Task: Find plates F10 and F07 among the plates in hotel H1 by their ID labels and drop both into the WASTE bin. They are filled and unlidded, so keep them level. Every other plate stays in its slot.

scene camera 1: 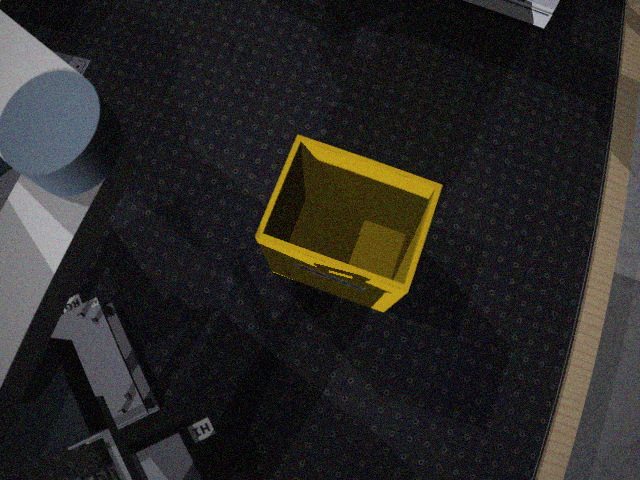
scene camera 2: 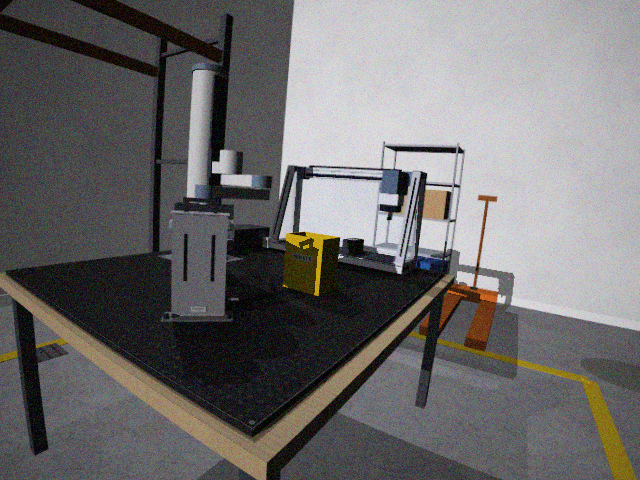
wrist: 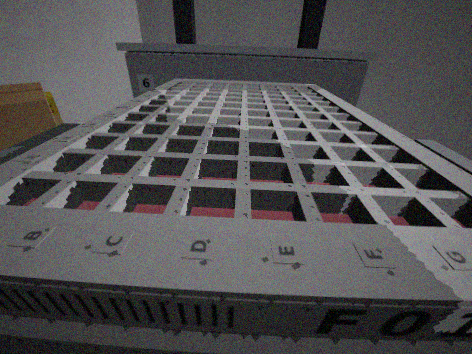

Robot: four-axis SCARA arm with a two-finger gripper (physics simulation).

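Places are measured from the arm's base along level axes (x back, y right, z up), in metres.
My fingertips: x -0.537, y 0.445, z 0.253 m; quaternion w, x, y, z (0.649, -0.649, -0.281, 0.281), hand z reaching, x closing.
Observation:
Ahead of a thing's pixels: the offset from my fingertips to its middle.
The wrist view looks closely along the top of a grey multi-well plate @(dz +0.019, dx +0.015, dy -0.016 m) (wrist: 220,250) with reddish well bottoms. Its front label starts "F0"; the last character is cut off at the right edge. A "6" tag stands behind it on hotel H1 @(dz -0.080, dx -0.013, dy +0.011 m) (wrist: 240,70) (scene camera 2: 199,268). My gripper (wrist: 244,150) is open; parts of its fingers show at the far left and right of this plate, and the fingertips are hidden behind it. Plates F10 and F07 cannot be made out. The yellow WASTE bin @(dz -0.140, dx -0.110, dy -0.419 m) (scene camera 1: 372,167) (scene camera 2: 299,276) stands upright, with no plate seen inside.
A grey nest @(dz -0.205, dx +0.153, dy -0.144 m) (scene camera 1: 103,361) stands near the H1 tag @(dz -0.240, dx -0.010, dy -0.126 m) (scene camera 1: 201,429). The arm (scene camera 2: 240,180) reaches out behind the hotel. A gantry frame (scene camera 2: 417,217) stands beyond the bin. The table's wooden edge (scene camera 1: 584,335) runs along the right in scene view 1.

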